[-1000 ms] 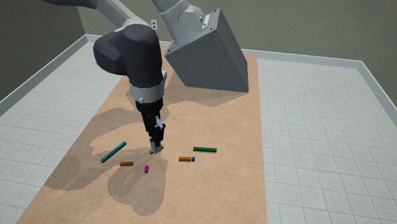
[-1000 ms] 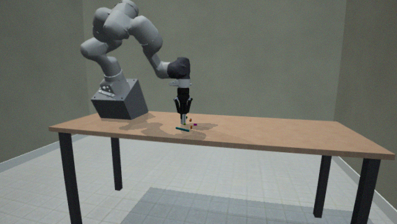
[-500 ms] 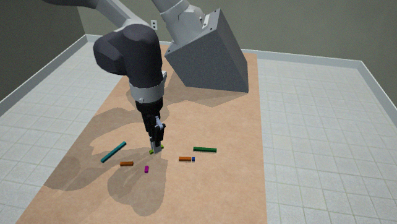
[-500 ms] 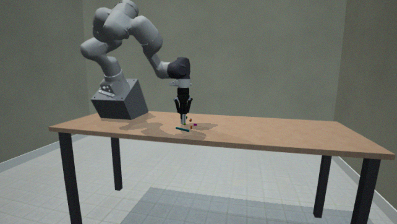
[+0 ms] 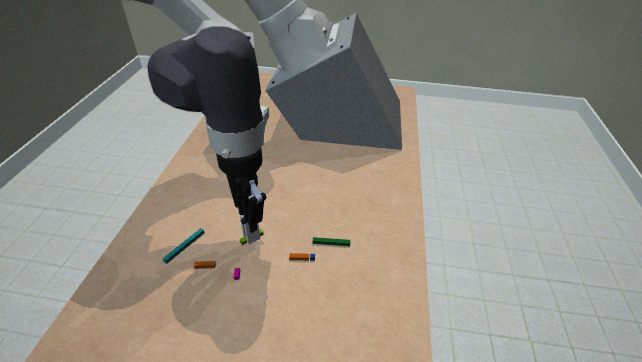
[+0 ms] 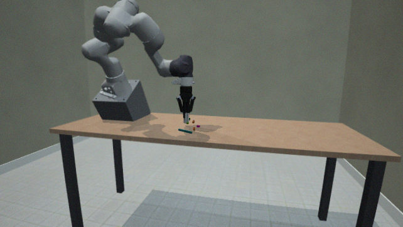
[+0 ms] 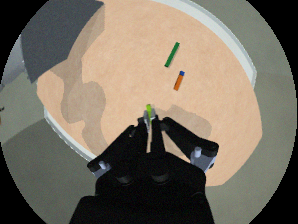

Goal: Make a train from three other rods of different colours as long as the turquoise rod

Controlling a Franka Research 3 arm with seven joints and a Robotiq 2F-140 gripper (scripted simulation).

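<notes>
The blue rod lies 13 cm to the left of my hand and 5 cm below it. From my hand the other things lie so: magenta rod: 8 cm ahead, 5 cm below; then turquoise rod: 5 cm ahead, 13 cm to the right, 5 cm below; then lime rod: 3 cm below.
</notes>
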